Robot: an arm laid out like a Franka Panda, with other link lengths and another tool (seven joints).
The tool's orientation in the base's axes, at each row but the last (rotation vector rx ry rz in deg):
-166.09 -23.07 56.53
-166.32 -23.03 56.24
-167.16 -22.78 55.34
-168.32 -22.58 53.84
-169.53 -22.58 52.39
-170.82 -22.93 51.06
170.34 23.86 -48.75
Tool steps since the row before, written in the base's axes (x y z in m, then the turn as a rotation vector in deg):
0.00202 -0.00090 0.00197 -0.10 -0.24 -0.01
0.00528 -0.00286 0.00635 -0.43 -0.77 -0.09
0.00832 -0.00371 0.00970 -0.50 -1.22 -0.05
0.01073 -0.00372 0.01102 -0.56 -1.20 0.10
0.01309 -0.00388 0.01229 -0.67 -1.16 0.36
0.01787 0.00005 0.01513 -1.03 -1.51 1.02
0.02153 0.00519 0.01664 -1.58 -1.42 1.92
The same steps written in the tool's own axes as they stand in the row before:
0.00014 0.00107 -0.00276 -0.13 0.21 0.08
-0.00045 0.00313 -0.00815 -0.48 0.66 0.36
-0.00015 0.00432 -0.01259 -0.67 1.07 0.38
0.00125 0.00488 -0.01500 -0.80 1.02 0.30
0.00268 0.00567 -0.01726 -1.02 0.93 0.14
0.00626 0.00310 -0.02235 -1.75 1.13 -0.20
0.01016 -0.00028 -0.02577 -2.64 0.86 -0.69

